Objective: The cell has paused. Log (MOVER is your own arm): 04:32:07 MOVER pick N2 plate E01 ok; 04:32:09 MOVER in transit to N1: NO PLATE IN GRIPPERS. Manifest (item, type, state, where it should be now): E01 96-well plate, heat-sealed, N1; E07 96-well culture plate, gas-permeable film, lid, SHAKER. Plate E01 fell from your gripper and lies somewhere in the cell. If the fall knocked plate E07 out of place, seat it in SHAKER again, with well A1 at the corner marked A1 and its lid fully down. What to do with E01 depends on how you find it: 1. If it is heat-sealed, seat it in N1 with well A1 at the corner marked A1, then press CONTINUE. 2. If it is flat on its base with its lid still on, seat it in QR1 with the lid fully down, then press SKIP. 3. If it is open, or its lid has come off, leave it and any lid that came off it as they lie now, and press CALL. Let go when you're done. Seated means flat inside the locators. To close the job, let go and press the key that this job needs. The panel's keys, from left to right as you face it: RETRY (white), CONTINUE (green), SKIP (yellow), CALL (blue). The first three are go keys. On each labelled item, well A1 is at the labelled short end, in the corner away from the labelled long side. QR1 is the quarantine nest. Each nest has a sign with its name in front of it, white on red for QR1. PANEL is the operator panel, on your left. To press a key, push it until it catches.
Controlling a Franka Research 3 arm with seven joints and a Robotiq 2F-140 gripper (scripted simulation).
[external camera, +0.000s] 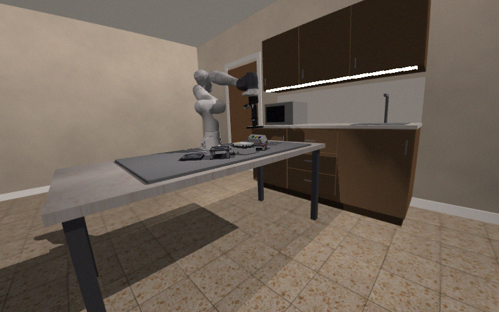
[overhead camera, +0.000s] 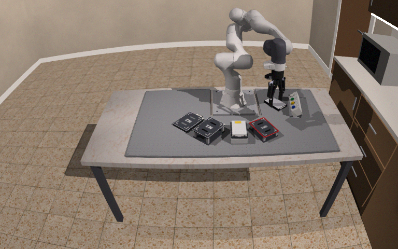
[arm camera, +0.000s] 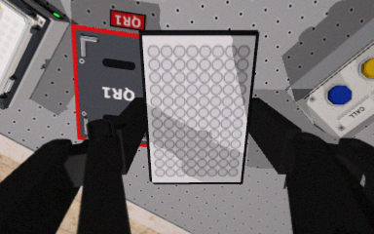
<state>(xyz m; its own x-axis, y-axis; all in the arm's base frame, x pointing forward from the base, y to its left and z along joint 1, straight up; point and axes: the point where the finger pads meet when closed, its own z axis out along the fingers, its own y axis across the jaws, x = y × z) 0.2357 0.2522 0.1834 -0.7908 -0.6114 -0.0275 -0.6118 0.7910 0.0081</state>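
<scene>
Right now the A1 mark is 7 cm ahead of my hand, 32 cm to the right of it and 13 cm below it. The rest, counted from my hand: yellow key: 16 cm behind, 17 cm to the left, 12 cm below; then blue CALL key: 11 cm behind, 16 cm to the left, 12 cm below; then plate E01: 2 cm below.
</scene>
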